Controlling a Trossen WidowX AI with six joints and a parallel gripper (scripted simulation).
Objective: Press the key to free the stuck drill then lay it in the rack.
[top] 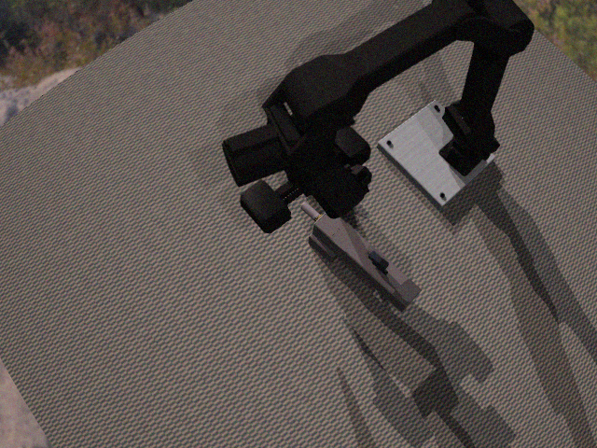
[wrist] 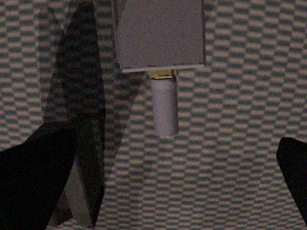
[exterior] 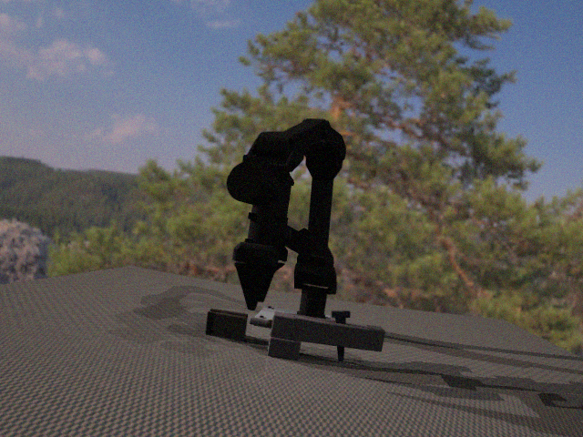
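Now: gripper tip 60 mm to the right of the yellow drill, 30 mm above it and 10 mm past it. The rest, counted from my gripper tip: dark key: 140 mm to the left, 20 mm below, 20 mm behind; then dark grey block: 110 mm to the left, 40 mm below, 10 mm behind.
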